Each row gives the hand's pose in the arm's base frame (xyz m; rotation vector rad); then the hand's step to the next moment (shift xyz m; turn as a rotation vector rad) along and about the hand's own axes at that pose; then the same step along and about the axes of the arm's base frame.
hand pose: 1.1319 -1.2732 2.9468 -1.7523 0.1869 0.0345
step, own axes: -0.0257 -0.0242 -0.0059 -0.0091 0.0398 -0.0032
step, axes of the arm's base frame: -0.0223 0.0012 0.0280 -0.0150 -0.0092 -0.0370
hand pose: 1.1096 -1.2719 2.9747 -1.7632 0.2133 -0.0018
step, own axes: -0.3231 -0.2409 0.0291 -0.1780 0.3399 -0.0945
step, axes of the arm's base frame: -0.2797 0.1199 0.2658 -0.2346 -0.1295 -0.2904
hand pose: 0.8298 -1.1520 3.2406 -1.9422 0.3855 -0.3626
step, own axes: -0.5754 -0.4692 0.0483 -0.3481 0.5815 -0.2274
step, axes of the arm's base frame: -0.4509 0.4614 0.3706 -0.4683 -0.2570 -0.4751
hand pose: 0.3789 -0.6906 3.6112 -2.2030 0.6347 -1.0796
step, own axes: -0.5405 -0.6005 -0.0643 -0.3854 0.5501 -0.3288
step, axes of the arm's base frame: -0.2606 0.7508 0.1589 -0.5671 -0.2416 -0.4234
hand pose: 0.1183 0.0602 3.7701 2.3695 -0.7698 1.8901
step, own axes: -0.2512 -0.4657 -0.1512 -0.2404 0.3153 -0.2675
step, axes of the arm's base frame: 0.0026 0.5474 -0.0567 -0.4000 -0.1070 -0.2394
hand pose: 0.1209 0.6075 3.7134 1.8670 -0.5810 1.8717
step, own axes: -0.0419 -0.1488 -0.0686 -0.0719 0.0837 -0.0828
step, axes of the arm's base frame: 0.0292 0.1609 -0.0434 -0.1159 -0.0217 -0.0717
